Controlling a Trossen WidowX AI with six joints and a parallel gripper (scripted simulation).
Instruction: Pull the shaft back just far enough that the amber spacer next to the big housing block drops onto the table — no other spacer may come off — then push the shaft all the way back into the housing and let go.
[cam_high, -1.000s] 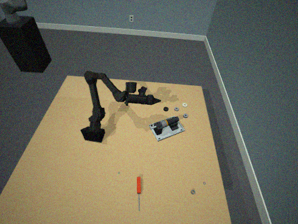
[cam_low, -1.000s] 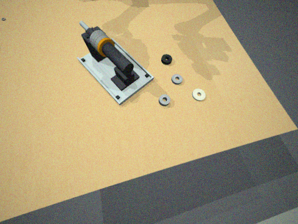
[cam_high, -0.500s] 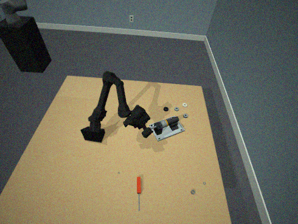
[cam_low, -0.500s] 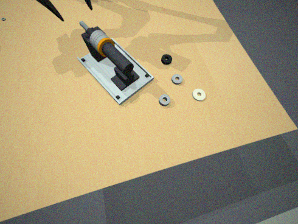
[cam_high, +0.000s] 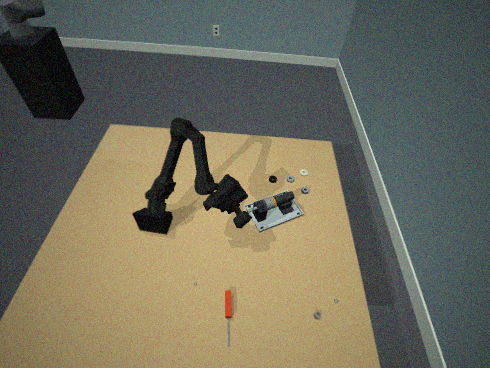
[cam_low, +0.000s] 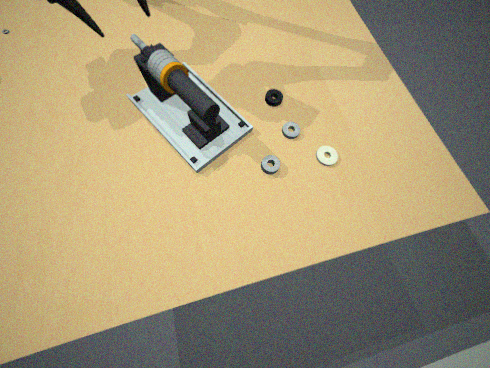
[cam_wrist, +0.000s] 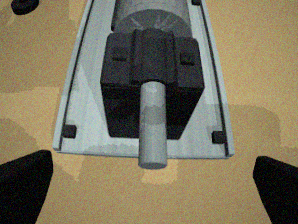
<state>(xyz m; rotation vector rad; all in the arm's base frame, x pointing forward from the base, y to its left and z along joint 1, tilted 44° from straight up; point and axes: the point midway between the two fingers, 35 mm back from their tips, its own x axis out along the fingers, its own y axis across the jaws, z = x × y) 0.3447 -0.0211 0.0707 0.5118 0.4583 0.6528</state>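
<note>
Now: the grey shaft 80 mm ahead of my gripper tip, 40 mm to the left of it and 20 mm below it. Round my gripper tip: amber spacer (120 mm ahead, 60 mm to the left, 20 mm below).
</note>
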